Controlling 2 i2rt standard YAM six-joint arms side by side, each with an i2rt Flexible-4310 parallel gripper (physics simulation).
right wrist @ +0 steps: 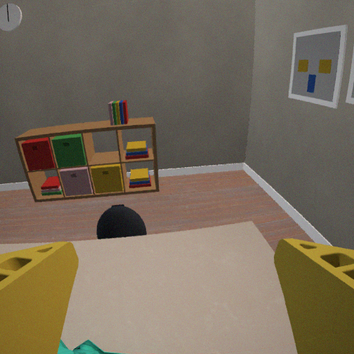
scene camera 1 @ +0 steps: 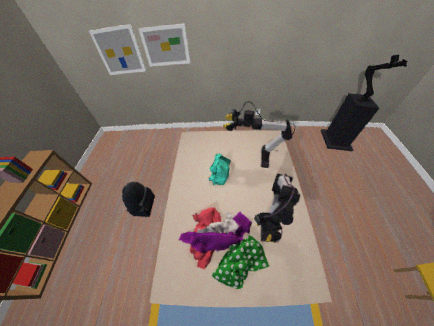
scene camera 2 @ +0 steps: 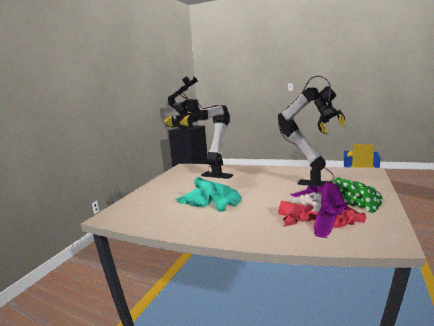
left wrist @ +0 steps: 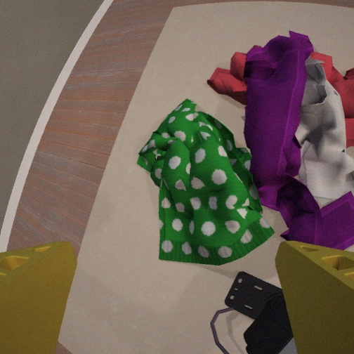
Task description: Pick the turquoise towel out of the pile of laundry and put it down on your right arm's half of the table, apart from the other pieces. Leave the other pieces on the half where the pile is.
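Note:
The turquoise towel (scene camera 1: 219, 170) (scene camera 2: 210, 194) (right wrist: 87, 347) lies crumpled on the right arm's half of the table, apart from the other pieces. On the other half, a purple piece (scene camera 1: 215, 241) (scene camera 2: 330, 200) (left wrist: 275, 115) lies over a red piece (scene camera 1: 206, 217) (scene camera 2: 295, 212) (left wrist: 227, 82) and a white-grey piece (scene camera 2: 307, 201) (left wrist: 325, 130). A green piece with white dots (scene camera 1: 242, 263) (scene camera 2: 357, 194) (left wrist: 200, 190) lies beside them. My left gripper (scene camera 1: 270, 237) (scene camera 2: 333, 126) (left wrist: 175, 254) is open and empty above the table. My right gripper (scene camera 1: 227, 121) (scene camera 2: 177, 121) (right wrist: 175, 253) is open and empty, raised and level.
The table (scene camera 1: 175, 280) (scene camera 2: 150, 220) carries both arm bases at its back edge in scene camera 2. A black rounded object (scene camera 1: 137, 197) (right wrist: 121, 225) stands beyond the table's edge. A cube shelf (right wrist: 156, 170) stands by the wall.

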